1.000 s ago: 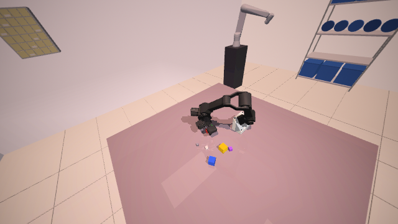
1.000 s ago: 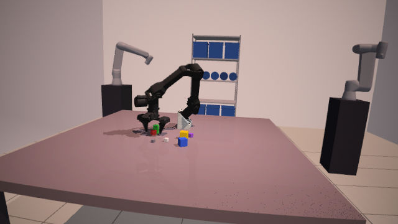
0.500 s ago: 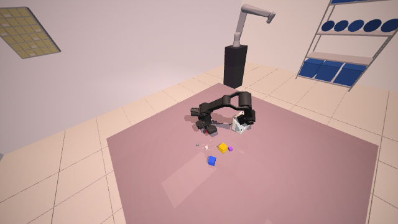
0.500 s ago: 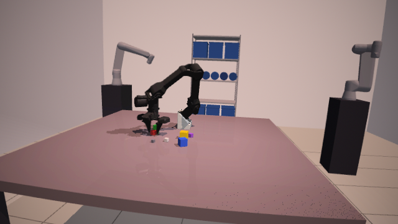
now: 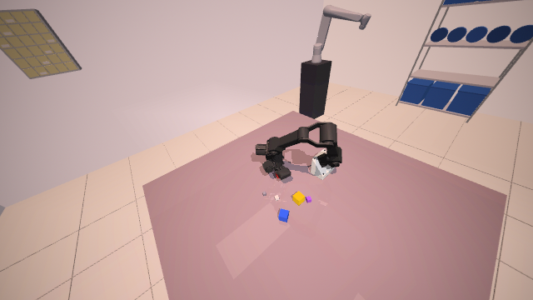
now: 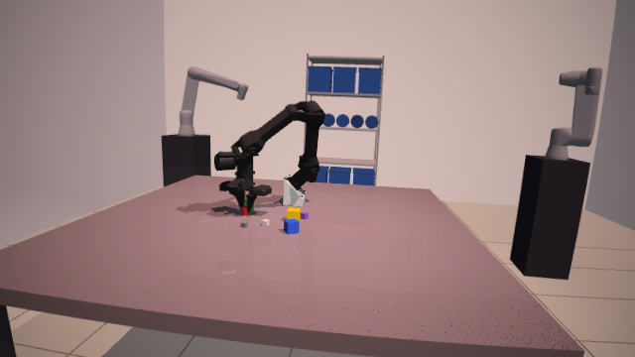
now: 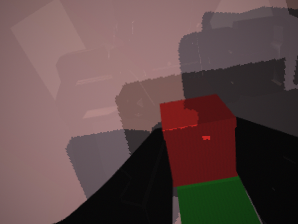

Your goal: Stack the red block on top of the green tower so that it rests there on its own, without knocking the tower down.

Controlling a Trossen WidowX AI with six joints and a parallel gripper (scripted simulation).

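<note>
The small grey block is 130 mm ahead of my gripper tip and 50 mm to the left of it. From my gripper tip the other things lie so: small white block (110 mm to the left, 100 mm ahead); red block (right at my gripper tip); yellow block (190 mm to the left, 20 mm ahead, 10 mm above).
</note>
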